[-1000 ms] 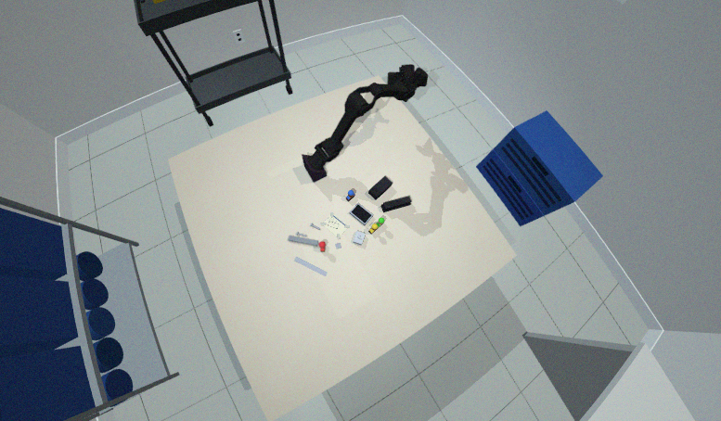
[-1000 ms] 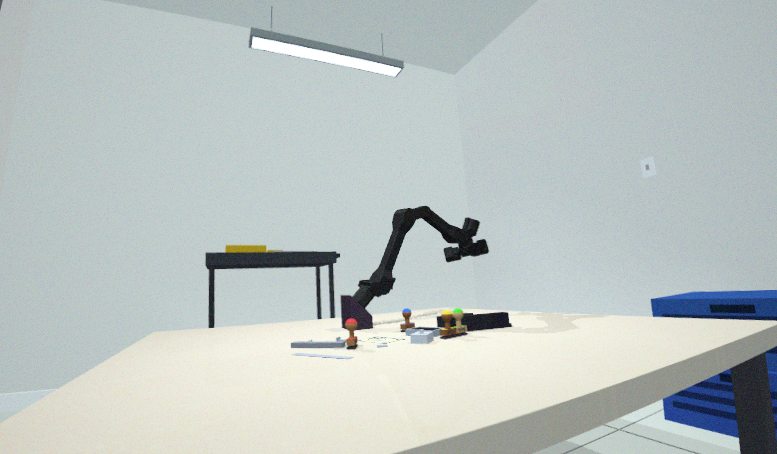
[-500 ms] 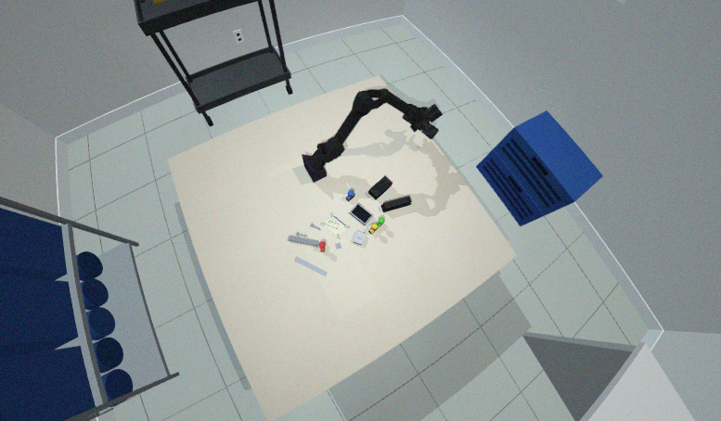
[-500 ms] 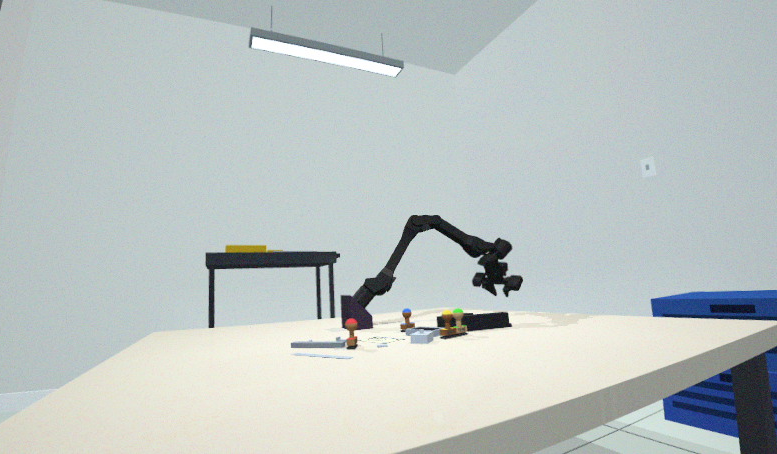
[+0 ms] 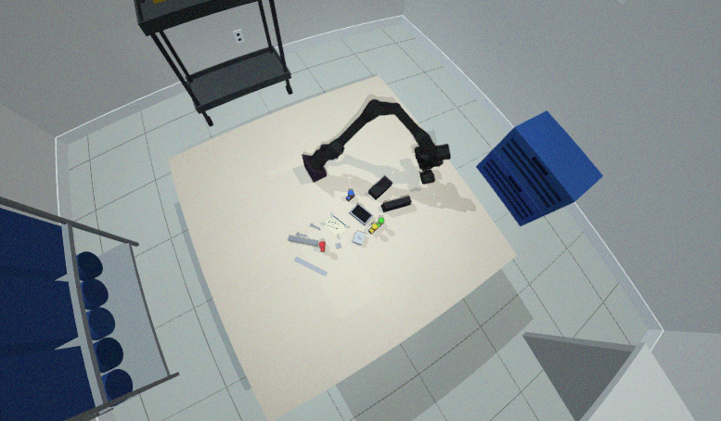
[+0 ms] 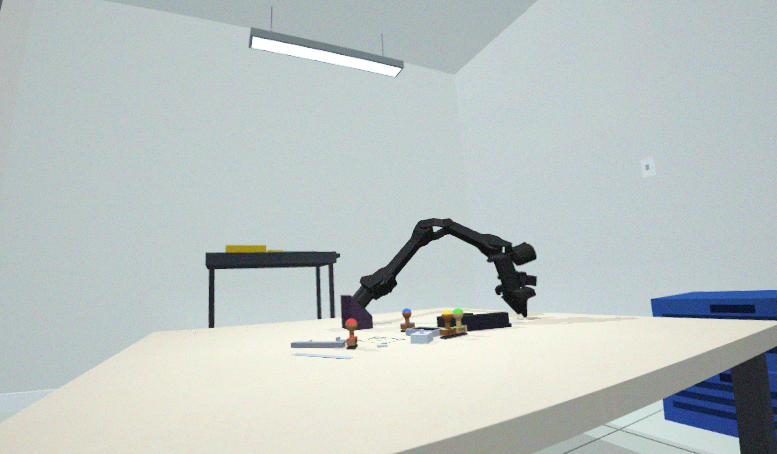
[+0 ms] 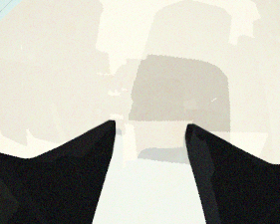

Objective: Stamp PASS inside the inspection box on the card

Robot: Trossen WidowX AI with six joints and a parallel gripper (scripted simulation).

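My gripper tip is 15 cm short of the yellow-knobbed stamp, 38 cm to the left of it and 1 cm below it. Also, from my gripper tip: blue-knobbed stamp 4 cm behind, 40 cm to the right, 1 cm above; then ink pad 6 cm ahead, 40 cm to the right; then small grey block 15 cm ahead, 46 cm to the right, 1 cm above.
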